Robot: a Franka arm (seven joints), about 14 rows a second.
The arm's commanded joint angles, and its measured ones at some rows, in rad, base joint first. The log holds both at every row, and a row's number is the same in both.
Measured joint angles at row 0:
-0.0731, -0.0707, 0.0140, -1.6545, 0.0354, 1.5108, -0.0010
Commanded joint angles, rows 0 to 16:
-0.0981, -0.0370, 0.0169, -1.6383, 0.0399, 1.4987, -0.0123
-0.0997, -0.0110, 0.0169, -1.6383, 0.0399, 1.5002, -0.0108
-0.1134, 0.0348, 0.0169, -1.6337, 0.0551, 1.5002, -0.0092
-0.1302, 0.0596, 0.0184, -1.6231, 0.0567, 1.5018, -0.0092
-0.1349, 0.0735, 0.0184, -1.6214, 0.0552, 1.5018, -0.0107
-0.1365, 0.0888, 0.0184, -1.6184, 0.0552, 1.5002, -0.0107
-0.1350, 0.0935, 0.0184, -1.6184, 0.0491, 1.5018, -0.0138
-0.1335, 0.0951, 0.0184, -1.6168, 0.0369, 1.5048, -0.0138
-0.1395, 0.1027, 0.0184, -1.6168, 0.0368, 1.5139, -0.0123
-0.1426, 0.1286, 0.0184, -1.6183, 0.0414, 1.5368, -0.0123
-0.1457, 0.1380, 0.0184, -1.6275, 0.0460, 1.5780, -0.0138
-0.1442, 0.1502, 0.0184, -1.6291, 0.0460, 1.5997, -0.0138
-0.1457, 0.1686, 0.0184, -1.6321, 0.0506, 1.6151, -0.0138
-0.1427, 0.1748, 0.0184, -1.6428, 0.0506, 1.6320, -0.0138
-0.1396, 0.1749, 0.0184, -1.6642, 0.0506, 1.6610, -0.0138
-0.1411, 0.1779, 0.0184, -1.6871, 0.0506, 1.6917, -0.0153
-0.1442, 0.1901, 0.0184, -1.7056, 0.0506, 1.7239, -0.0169
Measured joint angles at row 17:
-0.1311, 0.1848, 0.0111, -1.6687, 0.0364, 1.6776, -0.0059
